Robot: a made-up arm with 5 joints.
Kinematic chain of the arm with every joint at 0, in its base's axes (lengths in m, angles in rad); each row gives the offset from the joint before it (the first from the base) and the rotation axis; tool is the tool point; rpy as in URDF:
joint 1: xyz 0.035 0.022 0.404 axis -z
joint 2: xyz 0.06 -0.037 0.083 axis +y
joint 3: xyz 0 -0.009 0.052 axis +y
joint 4: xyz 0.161 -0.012 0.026 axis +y
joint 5: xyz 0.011 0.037 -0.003 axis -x
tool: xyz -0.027 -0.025 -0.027 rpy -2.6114 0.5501 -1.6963
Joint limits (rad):
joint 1: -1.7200..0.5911
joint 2: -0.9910..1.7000
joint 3: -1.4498..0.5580
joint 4: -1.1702..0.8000
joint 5: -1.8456..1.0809
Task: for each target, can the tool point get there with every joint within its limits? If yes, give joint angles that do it. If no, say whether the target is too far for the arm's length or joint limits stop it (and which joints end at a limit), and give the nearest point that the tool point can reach.
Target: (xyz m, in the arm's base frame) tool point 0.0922 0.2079 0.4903
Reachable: yes | joints -1.2900 0.0654 0.2436 0.1572 -1.2443
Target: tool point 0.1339 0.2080 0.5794
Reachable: yes | joints -1.2810 -0.1240 -0.2062 -0.3625 -0.1535
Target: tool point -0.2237 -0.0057 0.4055
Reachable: no: joint limits stop it (at a limit: joint 2, joint 3, joint 4, joint 5) | nearest point -0.1047 0.0070 0.5830 | short by 0.214 m
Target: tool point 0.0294 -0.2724 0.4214
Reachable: no: joint limits stop it (at a limit: joint 1, joint 3) | nearest point 0.1457 -0.1219 0.4130 | short by 0.190 m
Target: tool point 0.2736 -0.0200 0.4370
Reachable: yes | joints -0.0559 1.0608 -0.4993 -0.3025 0.4537
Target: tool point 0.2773 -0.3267 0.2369
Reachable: no: too far | nearest point 0.2219 -0.1530 0.3593 | short by 0.220 m
